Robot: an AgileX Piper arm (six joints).
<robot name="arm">
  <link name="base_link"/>
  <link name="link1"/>
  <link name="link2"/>
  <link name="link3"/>
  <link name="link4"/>
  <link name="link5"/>
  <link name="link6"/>
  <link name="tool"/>
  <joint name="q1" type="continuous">
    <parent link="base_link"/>
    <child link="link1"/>
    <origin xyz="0 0 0.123" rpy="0 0 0"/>
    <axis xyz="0 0 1"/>
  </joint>
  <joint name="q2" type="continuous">
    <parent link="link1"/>
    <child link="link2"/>
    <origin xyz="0 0 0" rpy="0 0 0"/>
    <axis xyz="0 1 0"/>
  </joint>
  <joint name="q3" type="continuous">
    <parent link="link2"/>
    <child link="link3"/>
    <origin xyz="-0.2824 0 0.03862" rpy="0 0 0"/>
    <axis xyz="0 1 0"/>
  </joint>
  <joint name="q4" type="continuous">
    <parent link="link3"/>
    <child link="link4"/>
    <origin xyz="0.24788 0 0.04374" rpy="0 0 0"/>
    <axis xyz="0.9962 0 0.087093"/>
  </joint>
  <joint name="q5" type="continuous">
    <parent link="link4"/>
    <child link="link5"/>
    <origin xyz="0 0 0" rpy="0 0 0"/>
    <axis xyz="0 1 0"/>
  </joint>
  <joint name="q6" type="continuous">
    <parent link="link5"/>
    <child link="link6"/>
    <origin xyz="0.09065 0 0.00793" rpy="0 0 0"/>
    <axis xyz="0.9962 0 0.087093"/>
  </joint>
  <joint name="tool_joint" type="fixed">
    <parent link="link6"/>
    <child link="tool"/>
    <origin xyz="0 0 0" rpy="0 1.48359 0"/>
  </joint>
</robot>
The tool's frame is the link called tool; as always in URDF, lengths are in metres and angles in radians. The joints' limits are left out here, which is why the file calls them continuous.
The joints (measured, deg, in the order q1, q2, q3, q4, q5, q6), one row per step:
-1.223, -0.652, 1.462, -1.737, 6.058, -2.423
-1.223, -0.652, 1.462, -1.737, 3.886, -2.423
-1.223, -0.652, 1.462, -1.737, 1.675, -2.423
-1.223, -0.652, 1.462, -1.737, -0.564, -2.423
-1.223, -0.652, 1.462, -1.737, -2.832, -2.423
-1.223, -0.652, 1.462, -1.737, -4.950, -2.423
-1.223, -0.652, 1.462, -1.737, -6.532, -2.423
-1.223, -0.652, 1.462, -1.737, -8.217, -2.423
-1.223, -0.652, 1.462, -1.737, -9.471, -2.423
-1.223, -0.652, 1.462, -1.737, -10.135, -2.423
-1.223, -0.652, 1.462, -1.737, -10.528, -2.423
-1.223, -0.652, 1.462, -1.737, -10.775, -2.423
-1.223, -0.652, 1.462, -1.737, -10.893, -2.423
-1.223, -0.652, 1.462, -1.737, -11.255, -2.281
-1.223, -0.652, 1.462, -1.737, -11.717, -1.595
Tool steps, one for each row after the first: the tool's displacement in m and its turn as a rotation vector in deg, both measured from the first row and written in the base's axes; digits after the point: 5 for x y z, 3 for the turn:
0.00005, 0.00010, 0.00345, -0.051, -2.170, 0.066
-0.00003, 0.00021, 0.00696, -0.103, -4.380, 0.133
-0.00026, 0.00032, 0.01050, -0.156, -6.617, 0.200
-0.00062, 0.00044, 0.01408, -0.209, -8.883, 0.269
-0.00109, 0.00055, 0.01741, -0.259, -11.000, 0.333
-0.00153, 0.00064, 0.01989, -0.296, -12.581, 0.381
-0.00206, 0.00073, 0.02251, -0.336, -14.265, 0.432
-0.00251, 0.00080, 0.02445, -0.366, -15.518, 0.469
-0.00276, 0.00084, 0.02547, -0.381, -16.181, 0.490
-0.00292, 0.00086, 0.02607, -0.391, -16.574, 0.501
-0.00302, 0.00087, 0.02645, -0.396, -16.821, 0.509
-0.00307, 0.00088, 0.02663, -0.399, -16.939, 0.512
-0.00322, 0.00090, 0.02719, -0.266, -17.303, 0.540
-0.00342, 0.00092, 0.02789, 0.406, -17.778, 0.639

